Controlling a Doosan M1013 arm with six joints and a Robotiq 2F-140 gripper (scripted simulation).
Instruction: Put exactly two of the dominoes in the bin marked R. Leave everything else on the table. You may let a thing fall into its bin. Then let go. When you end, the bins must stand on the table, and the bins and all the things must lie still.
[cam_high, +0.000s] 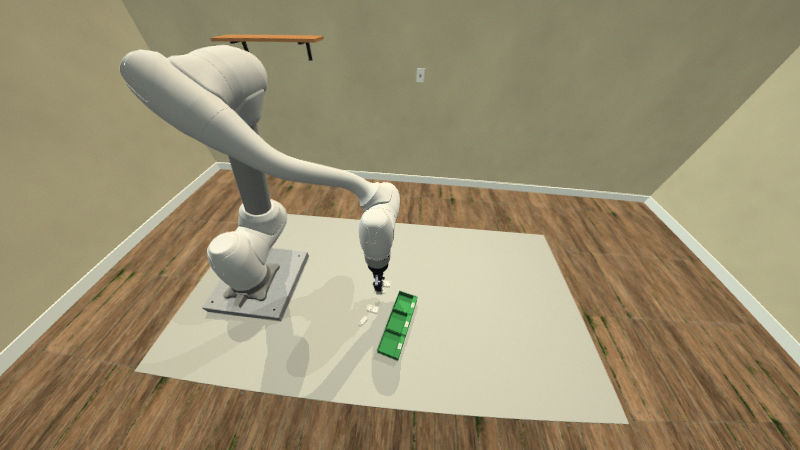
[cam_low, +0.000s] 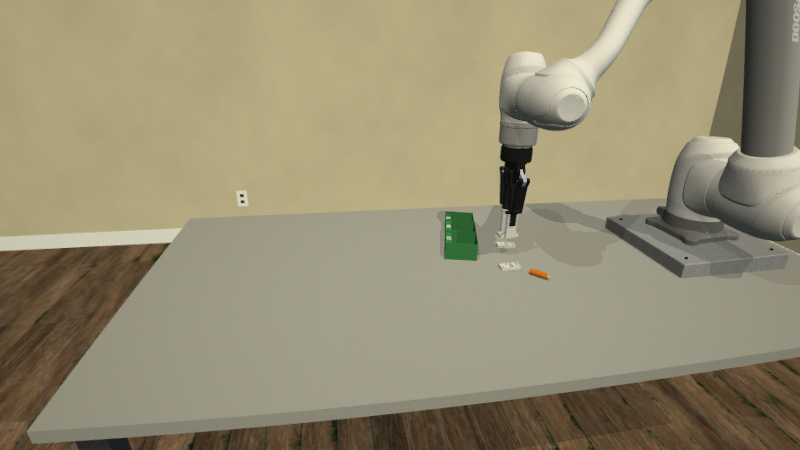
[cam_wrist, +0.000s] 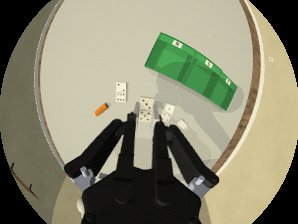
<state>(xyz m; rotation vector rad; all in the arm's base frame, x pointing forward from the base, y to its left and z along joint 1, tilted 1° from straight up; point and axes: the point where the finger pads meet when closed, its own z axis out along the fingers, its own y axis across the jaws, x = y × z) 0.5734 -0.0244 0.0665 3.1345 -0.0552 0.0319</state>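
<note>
Right now my hand is 12 cm to the right of the orange cylinder, 9 cm above it and 4 cm past it. Round my hand: white block (11 cm to the right, 9 cm below, 6 cm behind); white domino (3 cm below).
</note>
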